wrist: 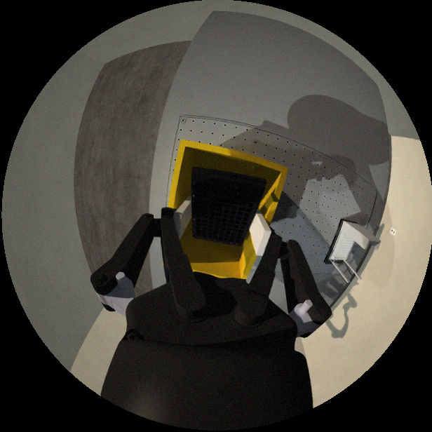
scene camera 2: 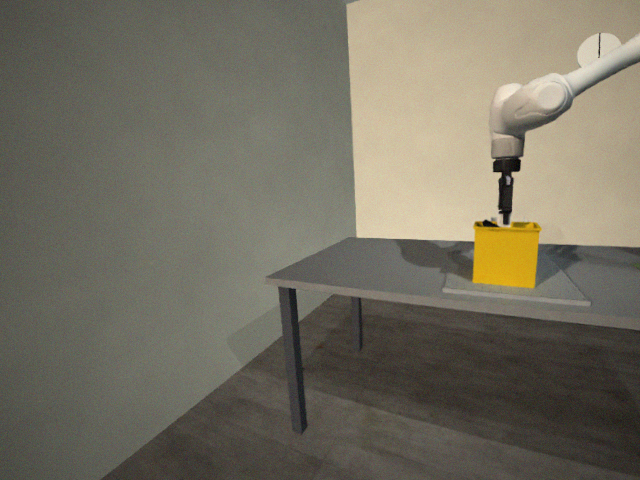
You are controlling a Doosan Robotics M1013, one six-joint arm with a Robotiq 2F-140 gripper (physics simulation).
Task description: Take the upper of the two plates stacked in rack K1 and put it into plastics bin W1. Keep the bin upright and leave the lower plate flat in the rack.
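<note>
A black plate (wrist: 227, 205) (scene camera 2: 486, 223) with a grid of wells is held between the pale finger pads of my gripper (wrist: 222, 212) (scene camera 2: 505, 222), which is shut on it. The plate is tilted and mostly inside the mouth of the yellow bin (scene camera 2: 505, 258) (wrist: 225, 153); one dark edge shows just above the rim in the scene view. The bin stands upright. Whether the plate touches its walls or floor I cannot tell. In the wrist view, a pale plate with a dark edge (wrist: 346, 242) lies at the right by the rack's light rods (wrist: 341, 271).
The bin stands on a perforated board (scene camera 2: 560, 298) (wrist: 200, 127) on the grey table (scene camera 2: 330, 268) (wrist: 260, 65). The board's front edge runs near the table's front edge. The bin's walls stand close around the fingertips. A beige wall (scene camera 2: 423, 129) rises behind the table.
</note>
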